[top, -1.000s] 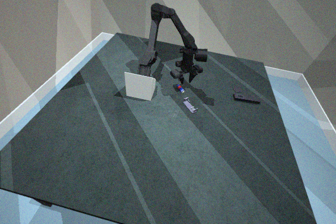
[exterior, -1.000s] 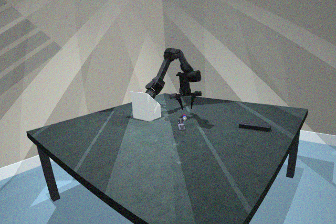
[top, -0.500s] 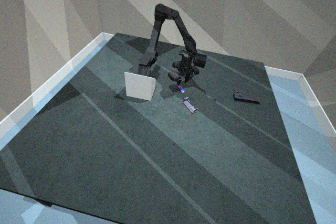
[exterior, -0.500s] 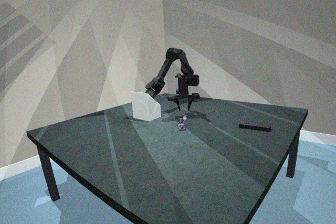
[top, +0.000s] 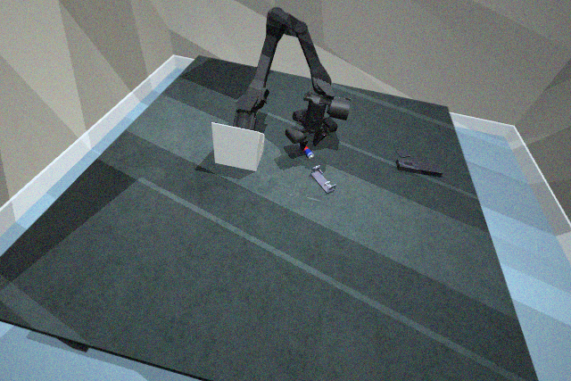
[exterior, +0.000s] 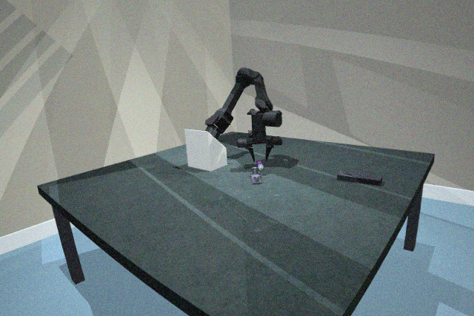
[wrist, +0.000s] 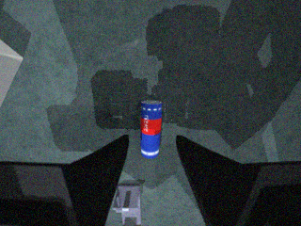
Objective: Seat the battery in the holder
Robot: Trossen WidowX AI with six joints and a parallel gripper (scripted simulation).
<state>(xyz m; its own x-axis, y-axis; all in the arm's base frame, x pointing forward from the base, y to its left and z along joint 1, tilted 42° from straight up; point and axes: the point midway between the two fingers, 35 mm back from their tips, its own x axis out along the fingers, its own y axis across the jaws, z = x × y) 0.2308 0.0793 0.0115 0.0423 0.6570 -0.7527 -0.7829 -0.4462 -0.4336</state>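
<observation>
Right now my gripper tip is 20 mm above the battery. Also, from my gripper tip: spring 160 mm to the right, 90 mm ahead, 10 mm below.
</observation>
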